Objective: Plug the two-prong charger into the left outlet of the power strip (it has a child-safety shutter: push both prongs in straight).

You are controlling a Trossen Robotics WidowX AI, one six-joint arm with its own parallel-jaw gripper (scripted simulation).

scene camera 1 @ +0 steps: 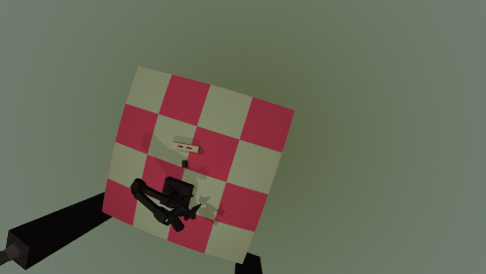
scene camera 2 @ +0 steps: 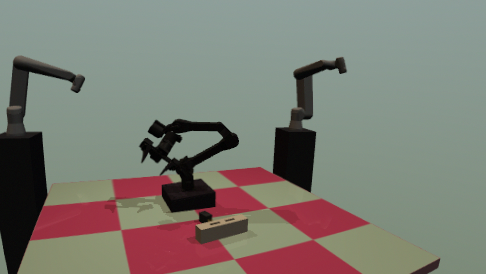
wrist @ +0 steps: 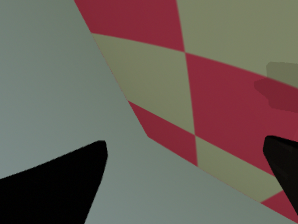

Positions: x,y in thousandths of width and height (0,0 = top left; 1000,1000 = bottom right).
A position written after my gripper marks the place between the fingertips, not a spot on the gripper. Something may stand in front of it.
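Here is my gripper (scene camera 2: 310,619), (wrist: 629,658), visible to me from both of these cameras. It is open, and my gripper holds nothing.
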